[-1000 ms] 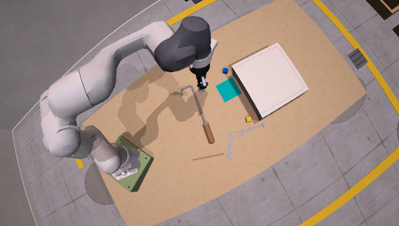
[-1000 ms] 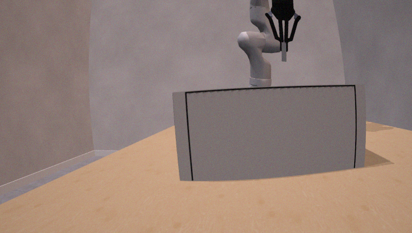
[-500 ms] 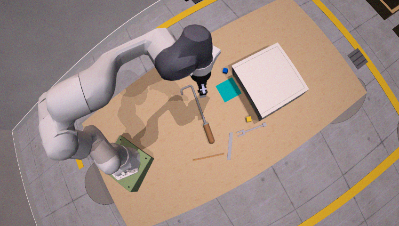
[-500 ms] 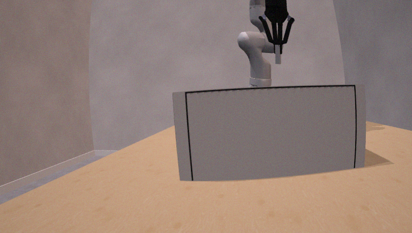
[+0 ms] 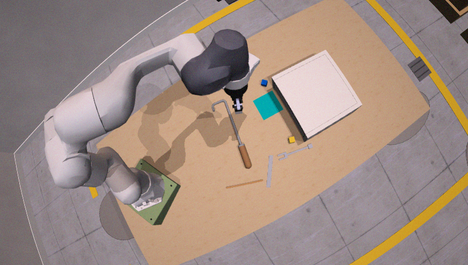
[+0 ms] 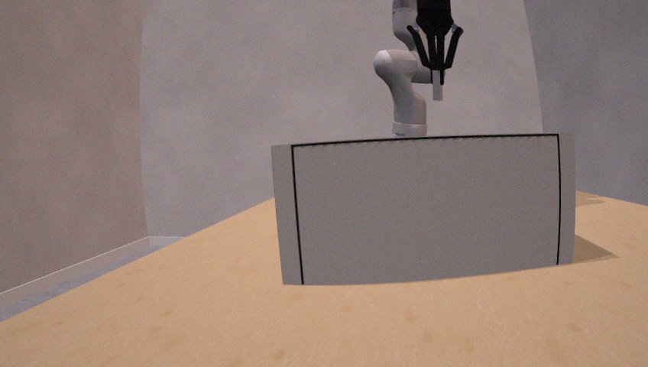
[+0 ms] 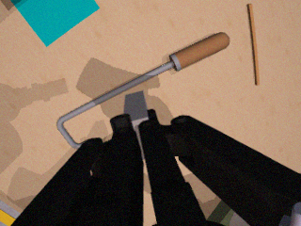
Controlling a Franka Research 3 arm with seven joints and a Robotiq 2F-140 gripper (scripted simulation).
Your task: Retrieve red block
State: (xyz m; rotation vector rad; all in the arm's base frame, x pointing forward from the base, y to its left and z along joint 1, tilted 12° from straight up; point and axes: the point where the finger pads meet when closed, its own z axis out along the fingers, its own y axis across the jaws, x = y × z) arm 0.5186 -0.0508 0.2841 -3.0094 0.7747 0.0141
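Right now my hand is 24 cm above the hook tool, 10 cm past it and 1 cm to the right of it. From my hand the other things lie so: blue block (24 cm below, 18 cm ahead, 10 cm to the left); yellow block (24 cm below, 20 cm to the right, 11 cm ahead); teal square (26 cm below, 13 cm ahead).
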